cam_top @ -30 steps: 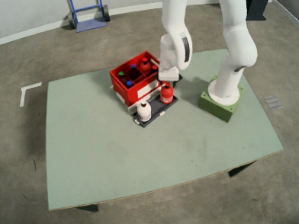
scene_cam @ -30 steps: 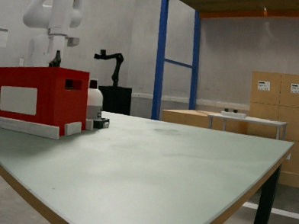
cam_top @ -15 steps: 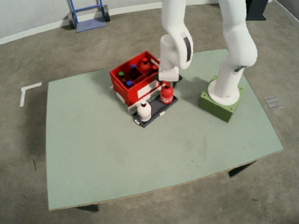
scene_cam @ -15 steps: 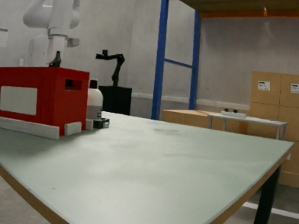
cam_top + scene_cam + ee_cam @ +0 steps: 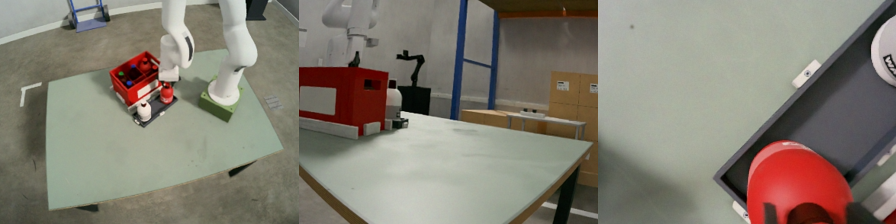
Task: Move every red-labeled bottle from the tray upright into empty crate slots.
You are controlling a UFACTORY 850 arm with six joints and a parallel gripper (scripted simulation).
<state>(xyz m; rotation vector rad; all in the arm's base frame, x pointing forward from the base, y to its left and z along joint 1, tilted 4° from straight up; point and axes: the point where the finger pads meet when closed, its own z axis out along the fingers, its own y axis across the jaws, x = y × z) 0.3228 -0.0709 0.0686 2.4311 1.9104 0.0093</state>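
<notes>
The red-capped bottle lies 70 mm below my hand. The rest, counted from my hand: white bottle (150 mm ahead, 90 mm to the left, 70 mm below); red crate (140 mm ahead, 130 mm to the right, 70 mm below); dark grey tray (140 mm below, 80 mm ahead, 50 mm to the left).
</notes>
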